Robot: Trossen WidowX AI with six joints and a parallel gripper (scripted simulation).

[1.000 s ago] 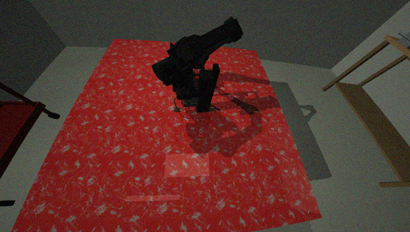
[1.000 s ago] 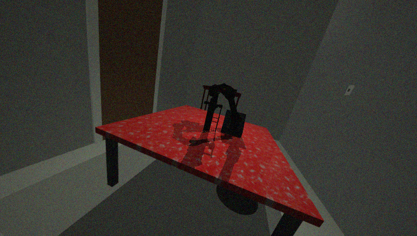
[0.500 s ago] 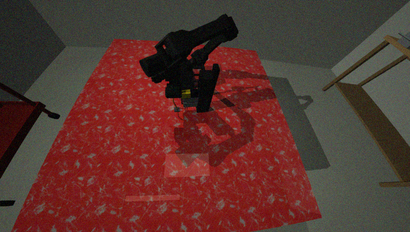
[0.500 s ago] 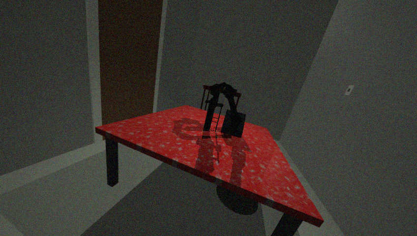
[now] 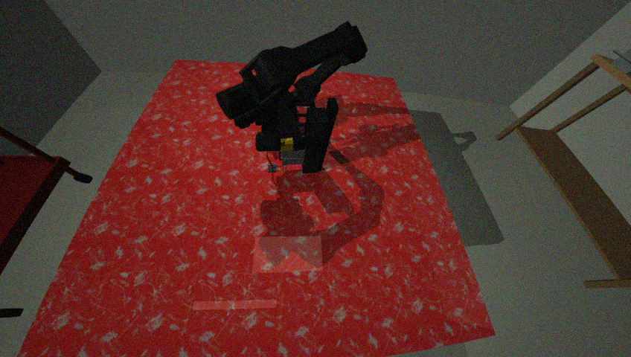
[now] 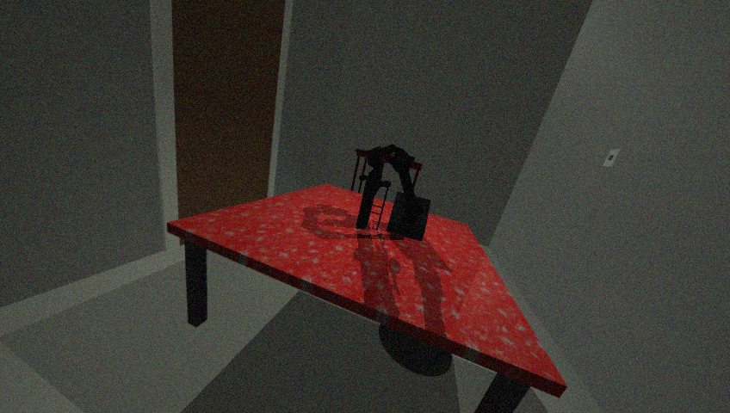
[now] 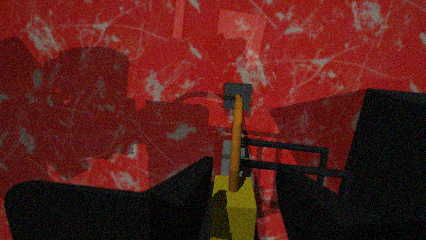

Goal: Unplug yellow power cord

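Right now my gripper tip is 1 cm past the yellow plug and 6 cm to the right of it.
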